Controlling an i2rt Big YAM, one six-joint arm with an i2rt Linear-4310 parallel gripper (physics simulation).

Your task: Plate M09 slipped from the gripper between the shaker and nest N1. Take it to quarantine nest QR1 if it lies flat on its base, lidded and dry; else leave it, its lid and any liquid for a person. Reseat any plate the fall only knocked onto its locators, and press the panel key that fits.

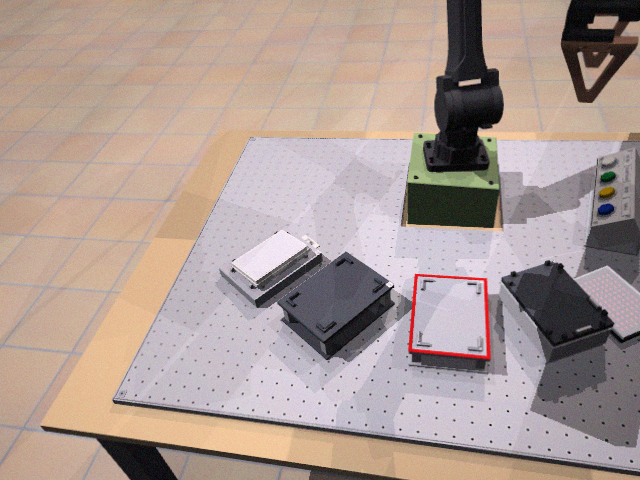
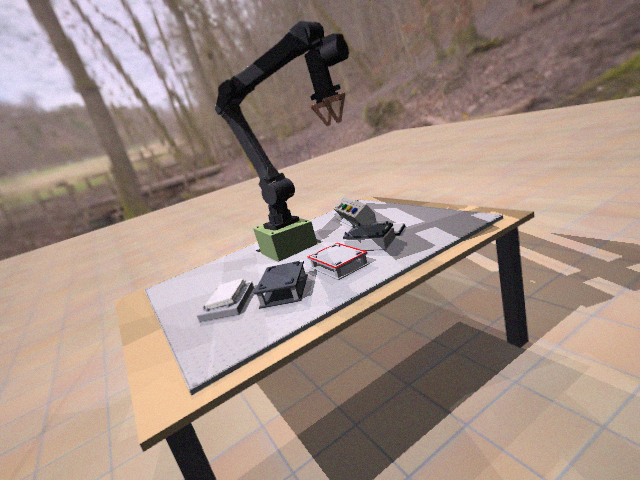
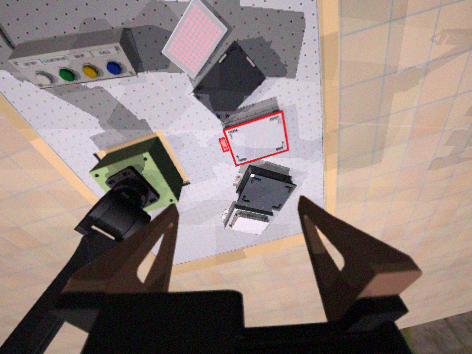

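Where they show: gripper, fingertip midpoint: [image 1: 588, 84] [image 2: 333, 124] [image 3: 237, 205]; arm's base at its link origin: [image 1: 454, 158] [image 2: 281, 224] [image 3: 134, 188].
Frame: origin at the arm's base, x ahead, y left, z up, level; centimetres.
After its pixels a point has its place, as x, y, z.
My gripper [image 1: 590, 82] @(32.3, 8.1, 31.7) [image 2: 333, 122] @(32.3, 8.1, 31.7) [image 3: 237, 205] @(32.3, 8.1, 31.7) is open and empty, high above the table. A plate with pink wells [image 1: 615, 299] @(32.3, 21.1, -7.8) [image 2: 399, 228] @(38.5, 21.6, -7.8) [image 3: 195, 37] @(32.8, 21.4, -7.7) lies low beside the dark-topped shaker [image 1: 558, 299] @(34.9, 10.7, -3.9) [image 2: 369, 230] @(35.8, 9.9, -3.9) [image 3: 232, 77] @(36.3, 11.3, -3.9) and looks flat; I cannot make out its label or a clear lid. The red-edged nest [image 1: 449, 317] @(36.2, -6.3, -5.4) [image 2: 338, 254] @(36.1, -5.9, -5.4) [image 3: 257, 137] @(35.7, -5.3, -5.4) is empty. A white-topped plate [image 1: 271, 256] @(20.0, -36.8, -5.0) [image 2: 224, 294] @(21.3, -38.5, -5.1) [image 3: 249, 225] @(19.1, -36.8, -5.1) rests on a low grey nest [image 1: 264, 297] @(27.5, -38.0, -8.0); I cannot tell if it is fully seated. The key panel [image 3: 75, 60] @(10.4, 28.7, -2.1) [image 2: 356, 211] @(16.4, 23.4, -2.9) has white, green, yellow and blue keys.
A dark raised nest [image 1: 338, 294] @(31.1, -24.1, -4.2) [image 2: 281, 276] @(31.9, -25.0, -4.2) [image 3: 265, 187] @(31.4, -21.7, -4.1) with corner locators stands empty between the red-edged nest and the low grey nest. The arm's green base [image 1: 453, 201] @(8.8, -1.4, -4.1) [image 2: 286, 240] @(8.1, -5.1, -3.8) [image 3: 167, 170] @(8.7, -1.6, -4.4) stands at the back of the perforated board, near the panel.
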